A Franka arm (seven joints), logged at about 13 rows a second.
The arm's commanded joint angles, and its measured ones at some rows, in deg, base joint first. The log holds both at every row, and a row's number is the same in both.
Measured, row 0:
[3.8, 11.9, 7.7, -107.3, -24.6, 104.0, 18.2]
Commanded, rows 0 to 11:
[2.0, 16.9, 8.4, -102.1, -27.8, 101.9, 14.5]
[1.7, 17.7, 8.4, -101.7, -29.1, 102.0, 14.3]
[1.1, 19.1, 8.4, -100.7, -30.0, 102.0, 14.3]
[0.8, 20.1, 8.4, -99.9, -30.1, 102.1, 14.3]
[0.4, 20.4, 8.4, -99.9, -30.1, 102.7, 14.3]
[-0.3, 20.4, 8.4, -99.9, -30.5, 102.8, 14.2]
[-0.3, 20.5, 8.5, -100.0, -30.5, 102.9, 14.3]
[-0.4, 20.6, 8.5, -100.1, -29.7, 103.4, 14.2]
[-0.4, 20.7, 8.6, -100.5, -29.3, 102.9, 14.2]
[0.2, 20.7, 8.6, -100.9, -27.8, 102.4, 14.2]
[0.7, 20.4, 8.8, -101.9, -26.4, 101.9, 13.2]
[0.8, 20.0, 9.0, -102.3, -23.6, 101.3, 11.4]
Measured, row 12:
[0.7, 20.4, 8.3, -101.7, -27.0, 102.8, 14.8]
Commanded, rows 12 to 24:
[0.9, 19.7, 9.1, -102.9, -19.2, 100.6, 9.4]
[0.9, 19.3, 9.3, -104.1, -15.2, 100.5, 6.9]
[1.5, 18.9, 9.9, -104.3, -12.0, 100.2, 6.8]
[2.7, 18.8, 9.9, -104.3, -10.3, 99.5, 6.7]
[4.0, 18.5, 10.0, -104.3, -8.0, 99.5, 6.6]
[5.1, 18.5, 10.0, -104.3, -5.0, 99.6, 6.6]
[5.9, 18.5, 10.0, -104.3, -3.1, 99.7, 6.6]
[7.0, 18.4, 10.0, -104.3, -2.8, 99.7, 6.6]
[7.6, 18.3, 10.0, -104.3, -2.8, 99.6, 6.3]
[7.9, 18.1, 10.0, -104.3, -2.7, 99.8, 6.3]
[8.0, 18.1, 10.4, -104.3, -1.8, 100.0, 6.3]
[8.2, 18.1, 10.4, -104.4, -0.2, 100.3, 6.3]
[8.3, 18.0, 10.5, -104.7, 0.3, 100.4, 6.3]
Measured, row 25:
[8.8, 19.3, 9.9, -102.9, -2.3, 100.1, 8.7]
